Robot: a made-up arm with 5 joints. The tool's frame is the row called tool.
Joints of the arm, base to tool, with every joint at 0 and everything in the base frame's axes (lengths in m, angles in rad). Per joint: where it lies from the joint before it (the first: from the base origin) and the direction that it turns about. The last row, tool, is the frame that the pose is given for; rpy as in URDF.
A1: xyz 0 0 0.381 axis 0 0 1
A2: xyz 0 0 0 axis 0 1 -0.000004
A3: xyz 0.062 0 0.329 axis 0 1 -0.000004
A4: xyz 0.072 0 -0.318 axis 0 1 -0.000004
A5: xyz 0.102 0 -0.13 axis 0 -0.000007 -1
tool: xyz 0 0 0 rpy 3.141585 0 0
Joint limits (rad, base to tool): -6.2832..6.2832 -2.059..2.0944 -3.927..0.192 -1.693..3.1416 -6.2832..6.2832
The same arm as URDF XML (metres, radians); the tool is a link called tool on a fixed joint. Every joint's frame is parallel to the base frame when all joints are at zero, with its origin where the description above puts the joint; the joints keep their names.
<robot name="arm">
  <link name="base_link"/>
  <link name="link1"/>
  <link name="link2"/>
  <link name="link3"/>
  <link name="link4"/>
  <link name="link5"/>
  <link name="tool"/>
  <joint name="A1" type="revolute">
    <parent link="base_link"/>
    <child link="link1"/>
    <origin xyz="0.0000 0.0000 0.3810" rpy="0.0000 0.0000 0.0000"/>
    <axis xyz="0 0 1"/>
    <limit lower="-6.2832" upper="6.2832"/>
  </joint>
  <joint name="A2" type="revolute">
    <parent link="link1"/>
    <child link="link2"/>
    <origin xyz="0.0000 0.0000 0.0000" rpy="0.0000 0.0000 0.0000"/>
    <axis xyz="0 1 0"/>
    <limit lower="-2.0590" upper="2.0944"/>
  </joint>
  <joint name="A3" type="revolute">
    <parent link="link2"/>
    <child link="link3"/>
    <origin xyz="0.0620 0.0000 0.3290" rpy="0.0000 0.0000 0.0000"/>
    <axis xyz="0 1 0"/>
    <limit lower="-3.9270" upper="0.1920"/>
  </joint>
  <joint name="A4" type="revolute">
    <parent link="link3"/>
    <child link="link4"/>
    <origin xyz="0.0720 0.0000 -0.3180" rpy="0.0000 0.0000 0.0000"/>
    <axis xyz="0 1 0"/>
    <limit lower="-1.6930" upper="3.1416"/>
  </joint>
  <joint name="A5" type="revolute">
    <parent link="link4"/>
    <child link="link5"/>
    <origin xyz="0.1020 0.0000 -0.1300" rpy="0.0000 0.0000 0.0000"/>
    <axis xyz="0 0 -1"/>
    <limit lower="-6.2832" upper="6.2832"/>
  </joint>
  <joint name="tool_fixed" type="fixed">
    <parent link="link5"/>
    <child link="tool"/>
    <origin xyz="0.0000 0.0000 0.0000" rpy="3.1416 0.0000 0.0000"/>
  </joint>
</robot>

